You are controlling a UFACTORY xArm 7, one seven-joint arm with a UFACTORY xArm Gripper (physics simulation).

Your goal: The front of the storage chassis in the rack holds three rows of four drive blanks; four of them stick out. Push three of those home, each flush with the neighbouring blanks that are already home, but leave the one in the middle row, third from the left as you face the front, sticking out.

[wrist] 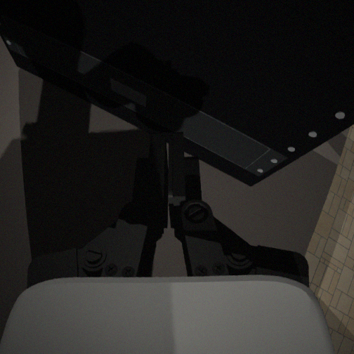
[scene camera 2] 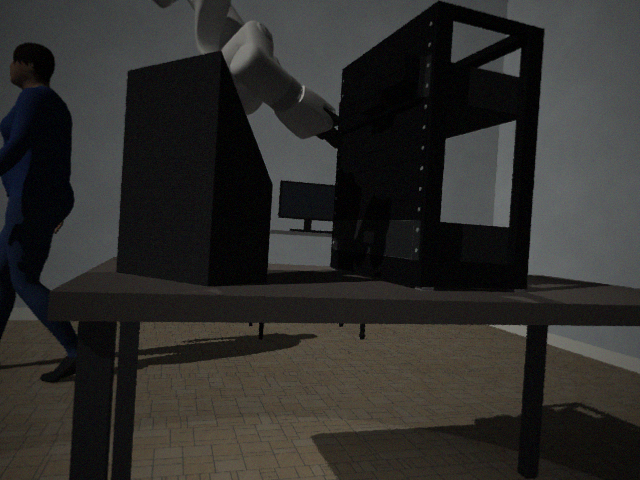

My gripper shows in the wrist view (168, 151) and in scene camera 2 (339, 142). A black rack shows in the wrist view and in scene camera 2. One and the same spot on the black rack: (wrist: 251, 93) is (scene camera 2: 401, 187).
